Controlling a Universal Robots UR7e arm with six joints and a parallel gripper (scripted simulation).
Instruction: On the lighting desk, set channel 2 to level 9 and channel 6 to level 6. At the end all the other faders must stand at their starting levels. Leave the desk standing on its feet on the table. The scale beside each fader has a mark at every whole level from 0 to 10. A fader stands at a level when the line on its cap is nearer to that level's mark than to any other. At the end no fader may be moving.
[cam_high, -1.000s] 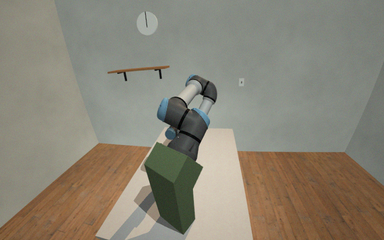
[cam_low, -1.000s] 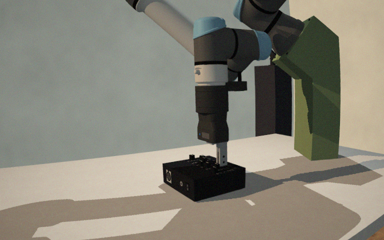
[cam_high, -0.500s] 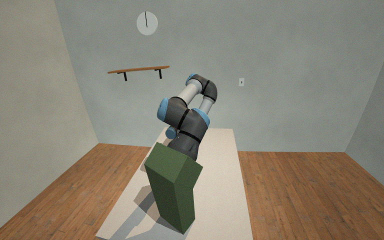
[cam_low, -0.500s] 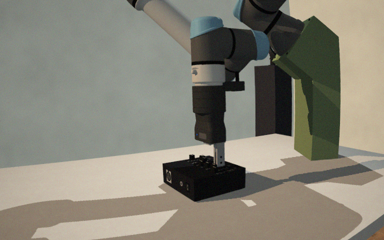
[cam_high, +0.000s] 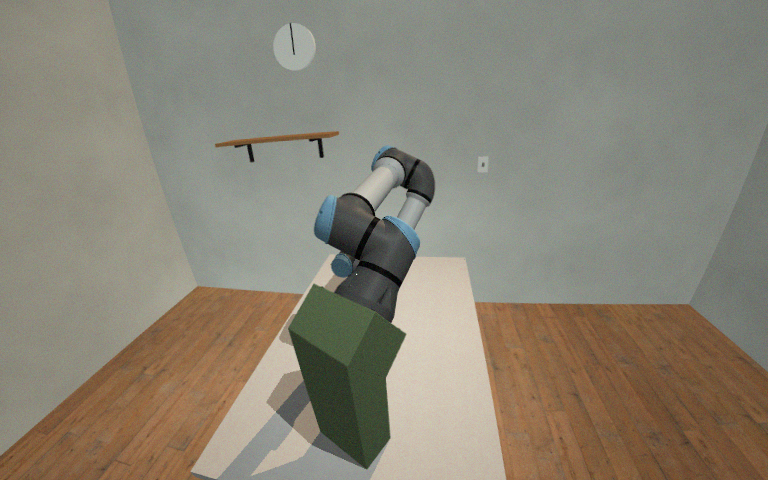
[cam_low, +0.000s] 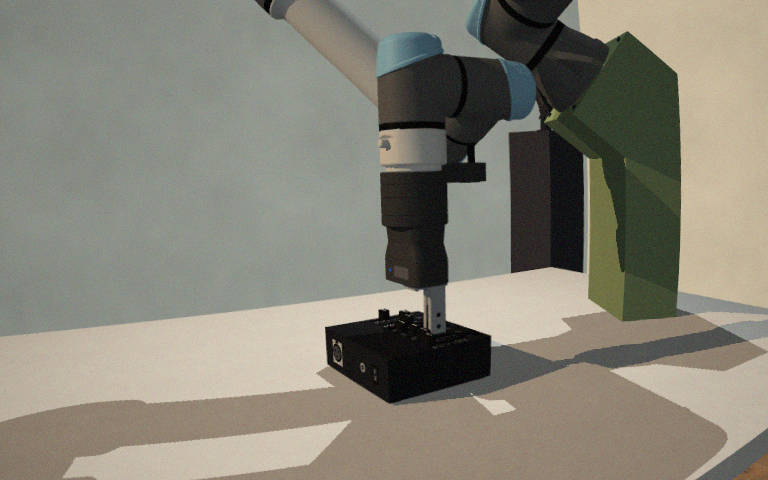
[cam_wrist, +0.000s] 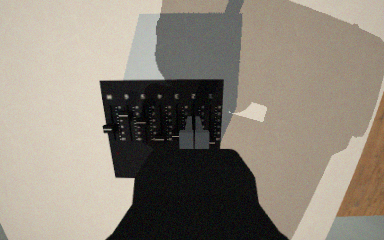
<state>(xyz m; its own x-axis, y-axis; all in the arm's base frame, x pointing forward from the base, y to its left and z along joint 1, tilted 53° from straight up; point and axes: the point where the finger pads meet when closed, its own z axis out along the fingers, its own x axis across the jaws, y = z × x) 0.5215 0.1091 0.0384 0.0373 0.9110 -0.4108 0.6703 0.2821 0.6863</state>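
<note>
My hand is 11 cm to the left of the fader cap and 1 cm above it.
</note>
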